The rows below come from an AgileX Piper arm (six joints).
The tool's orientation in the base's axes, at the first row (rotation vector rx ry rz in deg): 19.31 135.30 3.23
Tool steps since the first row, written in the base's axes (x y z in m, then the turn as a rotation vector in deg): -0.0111 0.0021 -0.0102 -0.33 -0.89 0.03; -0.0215 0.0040 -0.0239 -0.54 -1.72 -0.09; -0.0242 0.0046 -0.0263 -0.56 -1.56 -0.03; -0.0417 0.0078 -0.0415 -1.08 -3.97 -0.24; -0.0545 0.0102 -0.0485 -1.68 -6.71 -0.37; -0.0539 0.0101 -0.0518 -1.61 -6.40 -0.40; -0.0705 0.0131 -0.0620 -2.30 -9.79 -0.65; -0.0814 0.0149 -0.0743 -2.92 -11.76 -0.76; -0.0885 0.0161 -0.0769 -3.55 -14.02 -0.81; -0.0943 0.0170 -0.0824 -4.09 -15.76 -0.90; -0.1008 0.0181 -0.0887 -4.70 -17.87 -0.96; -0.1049 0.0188 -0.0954 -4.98 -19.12 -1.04; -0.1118 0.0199 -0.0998 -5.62 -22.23 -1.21
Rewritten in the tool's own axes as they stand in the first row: 0.0151 -0.0019 -0.0003 -0.02 -0.93 -0.20; 0.0320 -0.0043 0.0024 -0.01 -1.79 -0.21; 0.0357 -0.0046 0.0023 0.01 -1.64 -0.27; 0.0588 -0.0076 0.0012 -0.11 -4.11 -0.34; 0.0731 -0.0091 -0.0026 -0.32 -6.90 -0.50; 0.0748 -0.0095 0.0002 -0.26 -6.59 -0.45; 0.0940 -0.0118 -0.0039 -0.49 -10.05 -0.55; 0.1103 -0.0142 -0.0025 -0.49 -12.11 -0.78; 0.1173 -0.0150 -0.0056 -0.61 -14.43 -1.05; 0.1252 -0.0162 -0.0056 -0.62 -16.25 -1.26; 0.1342 -0.0174 -0.0055 -0.70 -18.43 -1.51; 0.1418 -0.0186 -0.0035 -0.78 -19.71 -1.57; 0.1498 -0.0197 -0.0051 -1.02 -22.87 -1.71
